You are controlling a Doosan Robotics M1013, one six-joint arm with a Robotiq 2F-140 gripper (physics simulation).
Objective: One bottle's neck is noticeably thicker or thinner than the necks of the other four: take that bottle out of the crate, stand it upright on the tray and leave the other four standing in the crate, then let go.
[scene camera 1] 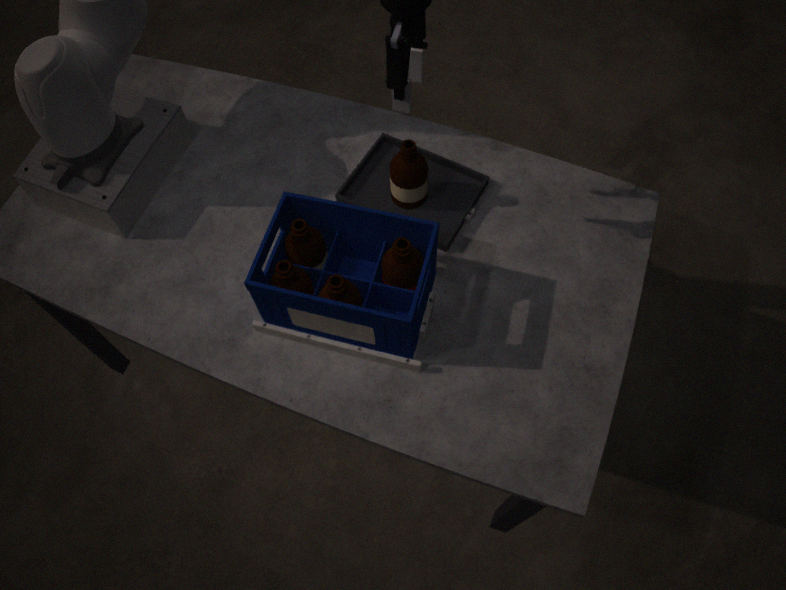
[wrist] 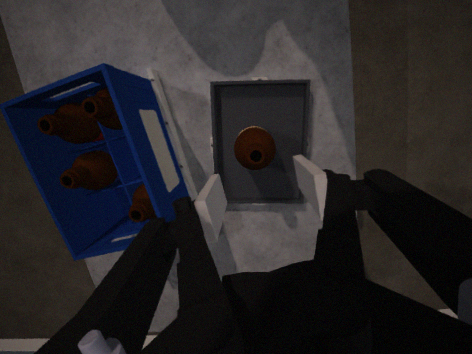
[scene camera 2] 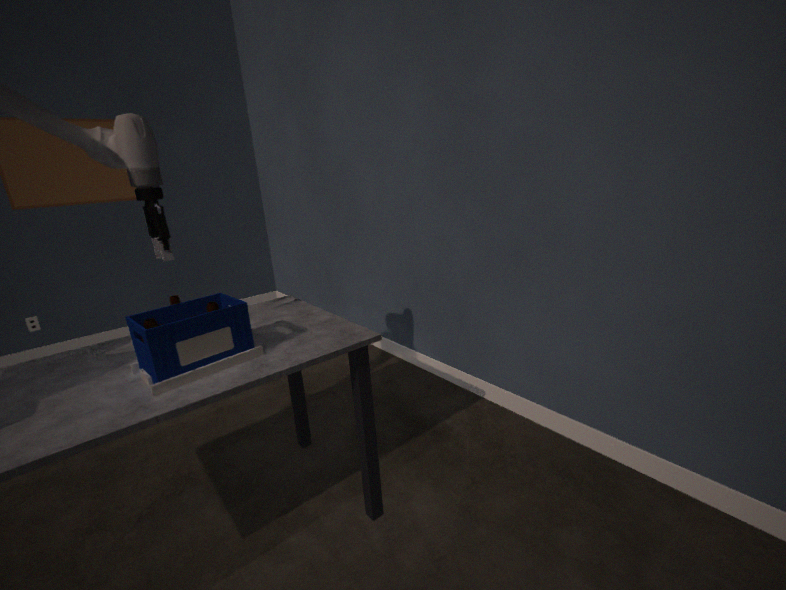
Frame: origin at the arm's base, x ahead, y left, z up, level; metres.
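Seen in the pictures: gripper, between the fingertips: (scene camera 1: 407, 94) (wrist: 258, 180) (scene camera 2: 165, 259); arm's base, origin of its link: (scene camera 1: 92, 145).
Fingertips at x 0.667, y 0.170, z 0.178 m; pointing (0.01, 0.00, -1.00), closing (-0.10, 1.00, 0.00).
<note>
Offsets run from my fingertips to a thing's top centre. "pt": to the spot under its first point. Level surfaces: height alone.
A brown bottle @(dz -0.130, dx +0.000, dy +0.001 m) (scene camera 1: 408, 176) (wrist: 254, 145) with a cream label stands upright on the dark grey tray (scene camera 1: 452, 190) (wrist: 280, 100), clear of its rims. Its neck top @(pt dz -0.138, dx -0.003, dy -0.012 m) (scene camera 2: 174, 299) shows behind the crate in scene camera 2. Several other brown bottles @(dz -0.127, dx -0.108, dy -0.231 m) (scene camera 1: 306, 246) @(dz -0.127, dx +0.068, dy -0.205 m) (scene camera 1: 401, 266) @(dz -0.127, dx -0.005, dy -0.307 m) (scene camera 1: 341, 292) (wrist: 95, 170) stand in the blue crate @(dz -0.114, dx -0.012, dy -0.261 m) (scene camera 1: 273, 311) (scene camera 2: 152, 355) (wrist: 131, 100); their lower parts are hidden by its walls and dividers. My gripper (scene camera 1: 406, 88) (scene camera 2: 162, 252) (wrist: 258, 180) is open and empty, high above the tray bottle and apart from it.
The crate stands beside the tray, with white strips @(pt dz -0.260, dx +0.005, dy -0.360 m) (scene camera 1: 336, 344) (scene camera 2: 206, 369) along its base. Both are on the grey table @(dz -0.290 m) (scene camera 1: 190, 285) (scene camera 2: 317, 330). The arm's base block (scene camera 1: 152, 158) stands at the table's left end in scene camera 1. A wall (scene camera 2: 507, 190) rises beyond the table.
</note>
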